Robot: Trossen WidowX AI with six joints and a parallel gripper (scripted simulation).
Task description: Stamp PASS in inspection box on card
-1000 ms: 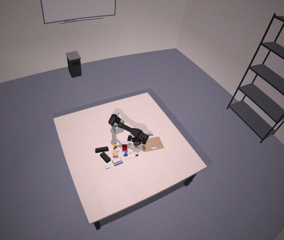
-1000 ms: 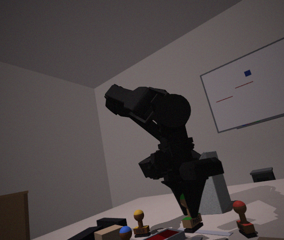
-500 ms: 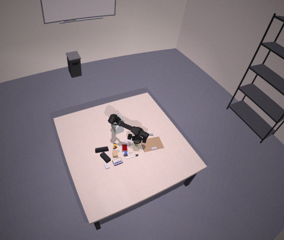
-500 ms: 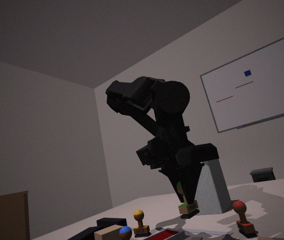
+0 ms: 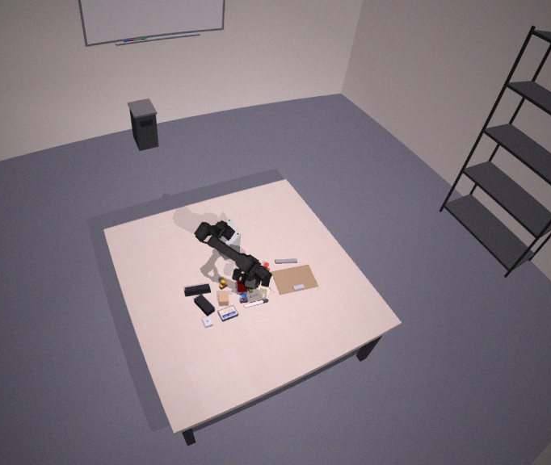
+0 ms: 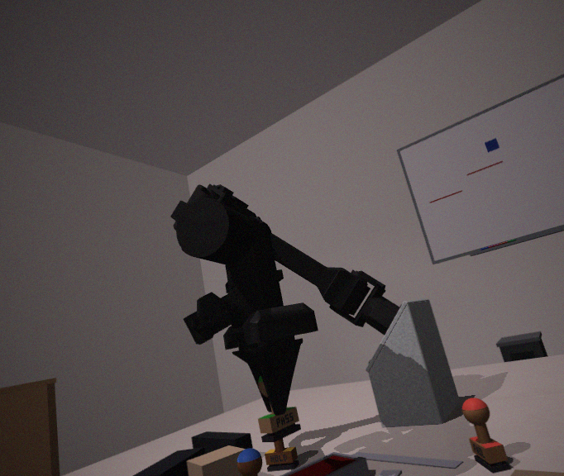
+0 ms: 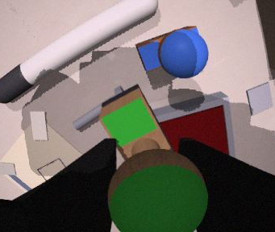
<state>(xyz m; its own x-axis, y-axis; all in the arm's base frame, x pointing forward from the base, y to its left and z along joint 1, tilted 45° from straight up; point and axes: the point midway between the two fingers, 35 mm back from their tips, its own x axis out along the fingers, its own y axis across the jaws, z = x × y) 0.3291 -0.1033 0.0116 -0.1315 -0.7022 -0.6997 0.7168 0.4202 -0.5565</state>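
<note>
Now: the blue-knobbed stamp 10 mm ahead of my gripper tip, 40 mm to the right of it and 80 mm below it. Round my gripper tip: red ink pad 70 mm behind, 90 mm below; cream card 10 mm behind, 100 mm to the left, 100 mm below; marker 60 mm ahead, 30 mm to the left, 90 mm below.
</note>
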